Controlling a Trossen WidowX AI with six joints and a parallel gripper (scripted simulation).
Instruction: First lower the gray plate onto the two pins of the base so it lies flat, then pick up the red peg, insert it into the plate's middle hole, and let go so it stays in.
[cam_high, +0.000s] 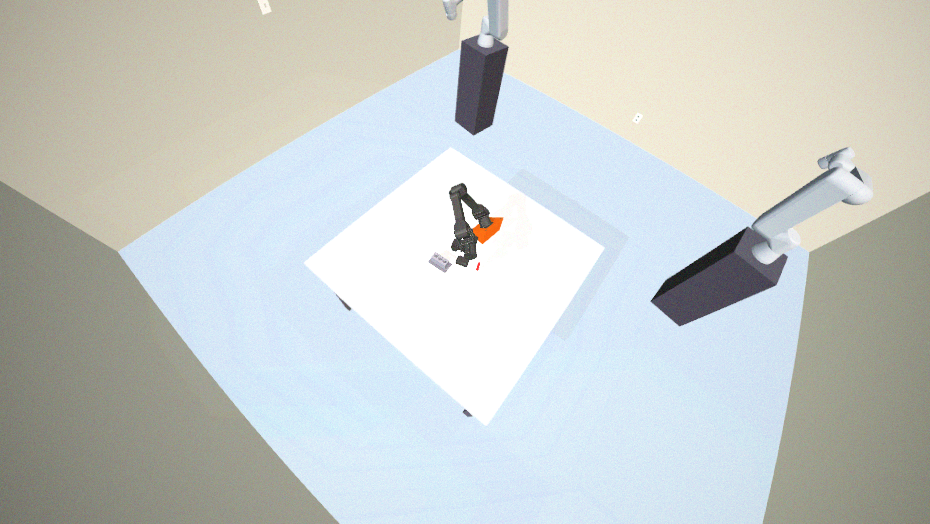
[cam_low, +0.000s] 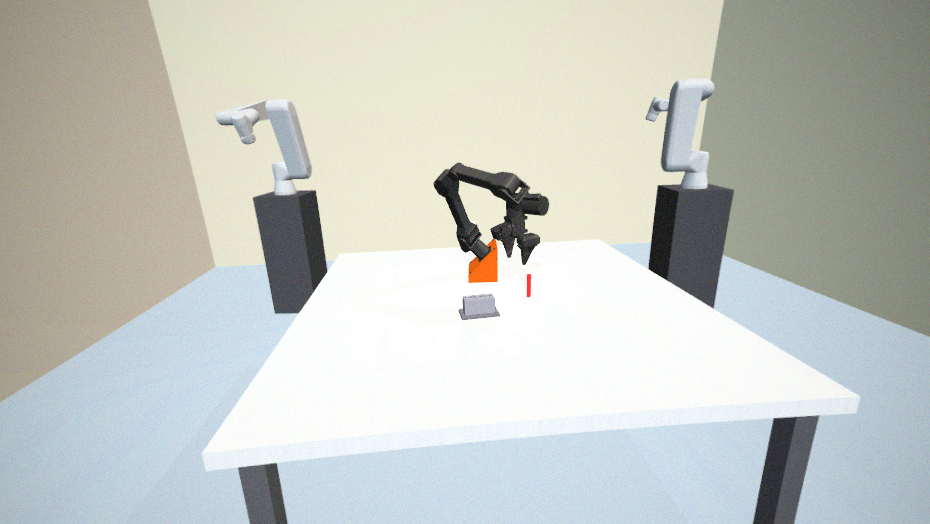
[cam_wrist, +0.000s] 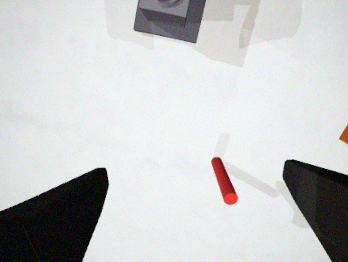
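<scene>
The red peg lies 11 cm below my gripper tip, 7 cm behind it and 5 cm to the left of it. The rest, counted from my gripper tip: gray base (14 cm below, 12 cm to the right, 7 cm ahead); then gray plate (12 cm to the right, 11 cm below, 7 cm ahead).
</scene>
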